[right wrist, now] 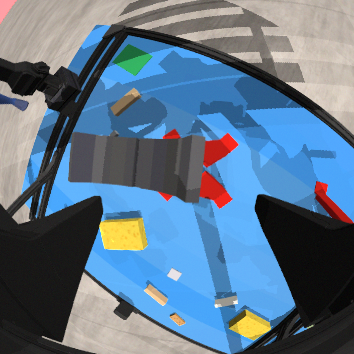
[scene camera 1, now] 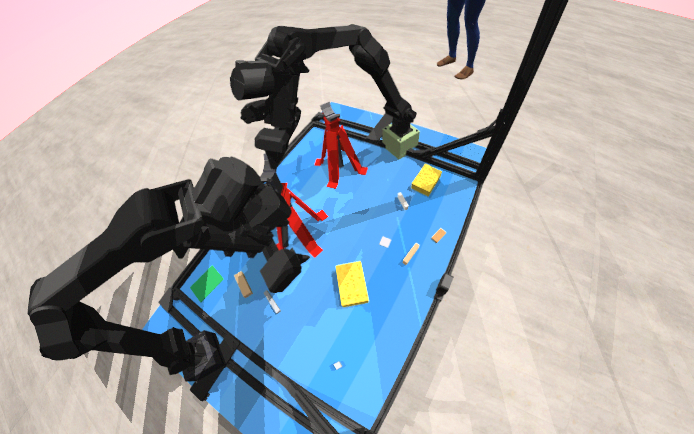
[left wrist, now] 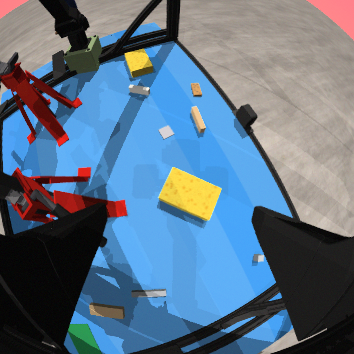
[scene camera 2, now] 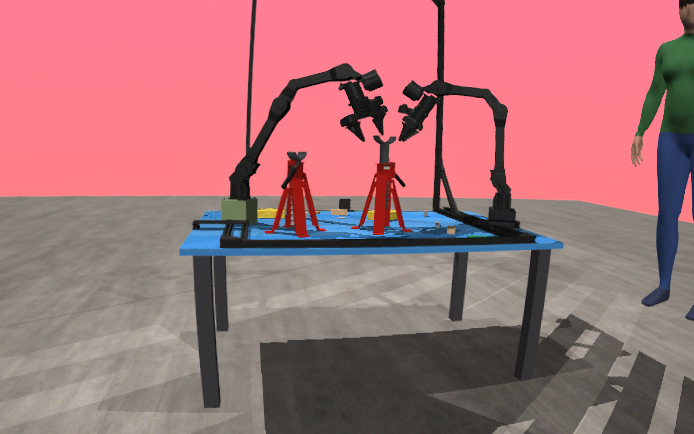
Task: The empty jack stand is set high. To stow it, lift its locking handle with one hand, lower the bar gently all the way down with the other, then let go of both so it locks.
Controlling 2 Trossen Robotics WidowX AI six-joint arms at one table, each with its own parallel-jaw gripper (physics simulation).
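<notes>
The raised red jack stand (scene camera 1: 302,232) (scene camera 2: 381,199) (left wrist: 82,201) (right wrist: 215,151) has its grey bar (scene camera 2: 384,153) extended, with a curved saddle (scene camera 2: 384,139) (right wrist: 137,162) on top. Its dark locking handle (scene camera 2: 400,180) (left wrist: 49,202) slants down on the picture-right side in scene camera 2. My right gripper (scene camera 2: 372,137) (right wrist: 180,203) is open and empty, close beside the saddle; I cannot tell whether a finger touches it. My left gripper (scene camera 2: 401,139) (left wrist: 181,213) is open and empty, above the handle and apart from it. In scene camera 1 the arms hide the saddle and handle.
A second red jack stand (scene camera 1: 333,153) (scene camera 2: 297,204) (left wrist: 40,107) stands nearby with its saddle low. Two yellow sponges (scene camera 1: 352,284) (scene camera 1: 426,179), a green piece (scene camera 1: 206,283) and several small blocks lie on the blue table (scene camera 1: 307,353). A black frame (scene camera 1: 424,327) borders it.
</notes>
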